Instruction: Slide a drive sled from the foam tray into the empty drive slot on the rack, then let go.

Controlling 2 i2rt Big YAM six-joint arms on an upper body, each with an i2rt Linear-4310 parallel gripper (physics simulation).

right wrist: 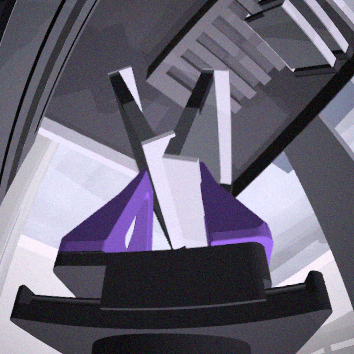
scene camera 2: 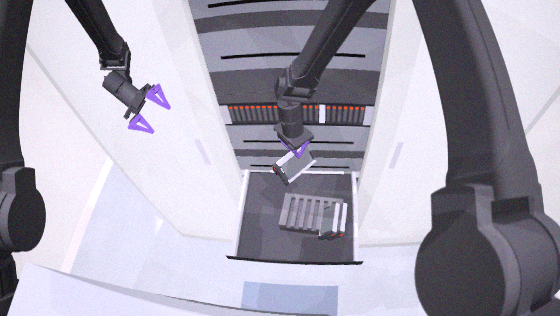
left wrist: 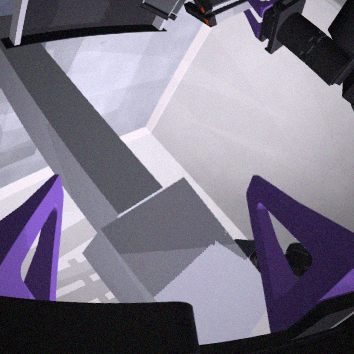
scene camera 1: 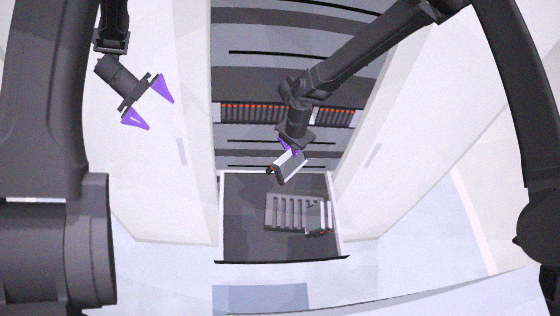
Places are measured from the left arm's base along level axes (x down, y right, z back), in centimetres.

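Where they show: left gripper, fingertip midpoint: (scene camera 2: 161, 121) (left wrist: 157, 183) (scene camera 1: 160, 116); right gripper, fingertip midpoint: (right wrist: 174, 172) (scene camera 2: 296, 153) (scene camera 1: 291, 154).
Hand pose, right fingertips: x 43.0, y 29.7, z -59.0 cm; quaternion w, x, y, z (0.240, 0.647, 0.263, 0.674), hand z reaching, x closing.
After its pixels a point has its place.
My right gripper (scene camera 1: 294, 152) @[x 43.0, y 29.7, z -59.0 cm] (scene camera 2: 300, 154) @[x 43.0, y 29.7, z -59.0 cm] (right wrist: 174, 172) @[x 43.0, y 29.7, z -59.0 cm] is shut on a drive sled (scene camera 1: 293, 167) @[x 46.1, y 30.6, z -56.2 cm] (scene camera 2: 301, 167) @[x 46.5, y 31.2, z -56.6 cm] (right wrist: 185, 210) @[x 40.5, y 29.6, z -58.3 cm], held tilted above the open drawer, below the rack row. In the right wrist view a second grey panel with a white edge (right wrist: 223, 125) @[x 47.1, y 32.1, z -56.5 cm] angles off it; I cannot tell if it is a separate sled. My left gripper (scene camera 1: 161, 116) @[x 23.6, y -5.7, z -54.8 cm] (scene camera 2: 161, 120) @[x 23.6, y -5.7, z -54.8 cm] (left wrist: 157, 183) @[x 23.6, y -5.7, z -54.8 cm] is open and empty, away at the left. The foam tray (scene camera 1: 269, 212) @[x 67.1, y 25.1, z -51.3 cm] (scene camera 2: 283, 215) @[x 67.1, y 24.7, z -50.0 cm] lies in the drawer, with sleds (scene camera 1: 313, 217) @[x 65.0, y 40.3, z -47.9 cm] (scene camera 2: 327, 217) @[x 65.3, y 40.2, z -48.8 cm] at its right end. The empty drive slot (scene camera 1: 314, 116) (scene camera 2: 322, 114) shows as a pale gap among orange-tipped drives.
The drawer's front edge (scene camera 1: 280, 260) @[x 69.3, y 28.0, z -33.5 cm] (scene camera 2: 295, 261) @[x 69.6, y 30.0, z -33.5 cm] and side walls surround the tray. Pale door panels (scene camera 1: 150, 190) @[x 83.8, y -26.6, z -68.4 cm] (scene camera 2: 380, 190) @[x 80.2, y 64.6, z -68.4 cm] flank the rack. In scene camera 1 my right arm crosses before the rack and covers part of the drive row. A grey beam (left wrist: 90, 125) @[x 59.7, y 27.4, z -10.7 cm] shows in the left wrist view.
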